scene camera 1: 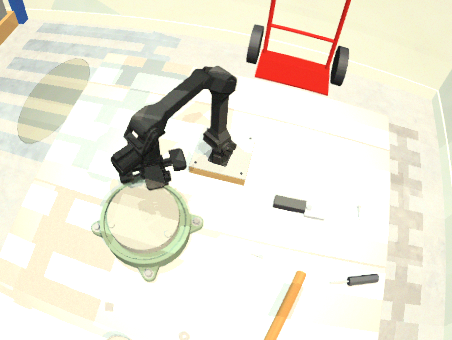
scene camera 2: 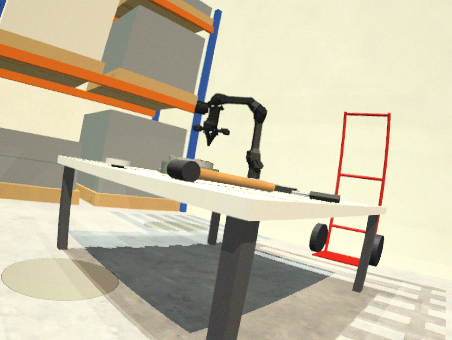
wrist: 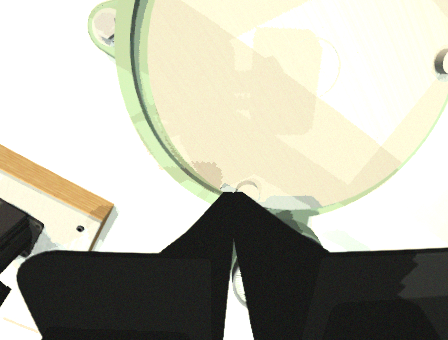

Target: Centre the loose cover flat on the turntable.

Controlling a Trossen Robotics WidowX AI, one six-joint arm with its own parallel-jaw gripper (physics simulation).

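Frame: origin at the arm's base, x up, y back, z right, level; millimetres.
Seen in the pictures: gripper, between the fingertips: (scene camera 2: 208, 146) (wrist: 232, 201); arm's base, origin of its link: (scene camera 1: 220, 156) (wrist: 10, 226).
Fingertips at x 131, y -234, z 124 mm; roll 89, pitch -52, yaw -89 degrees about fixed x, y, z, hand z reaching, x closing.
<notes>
Pixels of each thing's top centre, then the offset from my fingertips to it.
- pale round cover, centre of its top: (wrist: 316, 68) (scene camera 1: 141, 213) (scene camera 2: 191, 158) dx -76, dy -81, dz +12 mm
- scraper, centre of its top: (scene camera 1: 301, 204) (scene camera 2: 292, 187) dx -142, dy +168, dz -433 mm
- screwdriver, centre of its top: (scene camera 1: 356, 279) (scene camera 2: 316, 191) dx -143, dy -30, dz -685 mm
- mallet, centre of its top: (scene camera 1: 277, 327) (scene camera 2: 230, 168) dx -110, dy -259, dz -479 mm
A pale round cover (scene camera 1: 142, 215) (wrist: 200, 100) with small pegs lies on the green round turntable base (scene camera 1: 115, 250) (wrist: 125, 85), which has bolted lugs. In the wrist view a dark gap and a wide green band show along the cover's left side, and a thin green edge shows at its lower right. Whether it is level is hard to tell. My gripper (scene camera 1: 156, 182) (scene camera 2: 209, 143) (wrist: 232, 201) is shut and empty, pointing down. It is above the turntable's edge on the side toward the arm's base, with its tips clear above it. The gripper hides part of the rim.
The arm's mounting board (scene camera 1: 200, 166) (wrist: 65, 190) is beside the turntable. A scraper (scene camera 1: 290, 204), a screwdriver (scene camera 1: 363, 279) and a mallet (scene camera 1: 286, 306) (scene camera 2: 183, 170) lie on the table (scene camera 2: 240, 204). A red hand truck (scene camera 1: 292, 72) (scene camera 2: 362, 177) and a shelf rack (scene camera 2: 209, 55) stand beyond.
</notes>
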